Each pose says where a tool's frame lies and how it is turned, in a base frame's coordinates. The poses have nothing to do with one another.
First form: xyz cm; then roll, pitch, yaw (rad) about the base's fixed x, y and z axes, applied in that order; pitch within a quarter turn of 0, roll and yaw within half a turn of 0.
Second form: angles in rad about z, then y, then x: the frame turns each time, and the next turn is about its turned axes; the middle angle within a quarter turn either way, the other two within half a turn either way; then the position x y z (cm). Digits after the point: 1 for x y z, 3 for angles.
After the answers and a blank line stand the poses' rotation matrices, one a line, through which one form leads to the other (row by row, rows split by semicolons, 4 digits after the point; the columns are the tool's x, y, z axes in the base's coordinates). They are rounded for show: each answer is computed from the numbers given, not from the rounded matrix.
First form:
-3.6 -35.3 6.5 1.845 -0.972 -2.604
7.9 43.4 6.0 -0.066 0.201 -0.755
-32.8 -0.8 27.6 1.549 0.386 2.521
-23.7 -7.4 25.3 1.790 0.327 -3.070
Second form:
-2.604 -0.972 1.845 -3.6 -35.3 6.5
-0.755 0.201 -0.066 7.9 43.4 6.0
2.521 0.386 1.549 -32.8 -0.8 27.6
-3.070 0.327 1.790 -23.7 -7.4 25.3

-0.4841 0.5443 -0.6851; -0.2886 0.6398 0.7123; 0.8260 0.5426 -0.1526
0.7136 0.6742 0.1903; -0.6715 0.7357 -0.0885; -0.1996 -0.0646 0.9777
-0.7537 -0.3189 0.5747; 0.5387 0.2012 0.8181; -0.3765 0.9262 0.0202
-0.9446 -0.3283 -0.0002; -0.0677 0.1945 0.9786; -0.3212 0.9243 -0.2059

